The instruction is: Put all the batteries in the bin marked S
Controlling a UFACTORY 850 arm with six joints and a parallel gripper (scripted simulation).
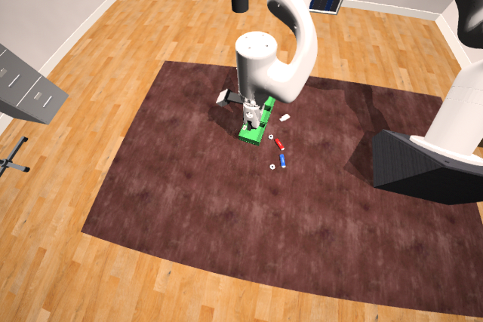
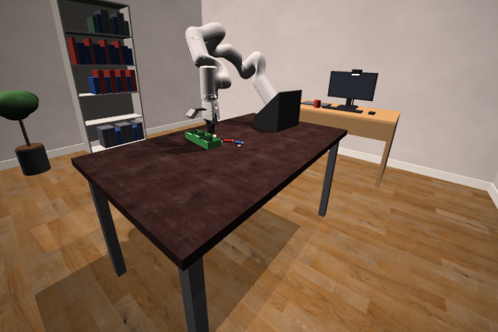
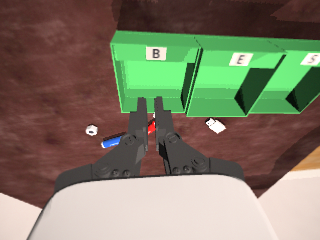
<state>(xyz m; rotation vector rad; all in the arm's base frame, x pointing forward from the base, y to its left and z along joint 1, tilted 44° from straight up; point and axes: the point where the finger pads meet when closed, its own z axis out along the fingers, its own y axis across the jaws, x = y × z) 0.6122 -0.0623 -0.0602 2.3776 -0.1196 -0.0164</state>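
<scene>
My gripper is now 130 mm past the blue battery, 90 mm to the right of it and 90 mm above it. Also, from my hand: green bin 90 mm to the right, 70 mm below, 10 mm behind; then white block 120 mm behind, 110 mm to the right, 90 mm below; then red battery 110 mm behind, 90 mm below, 20 mm to the left.
</scene>
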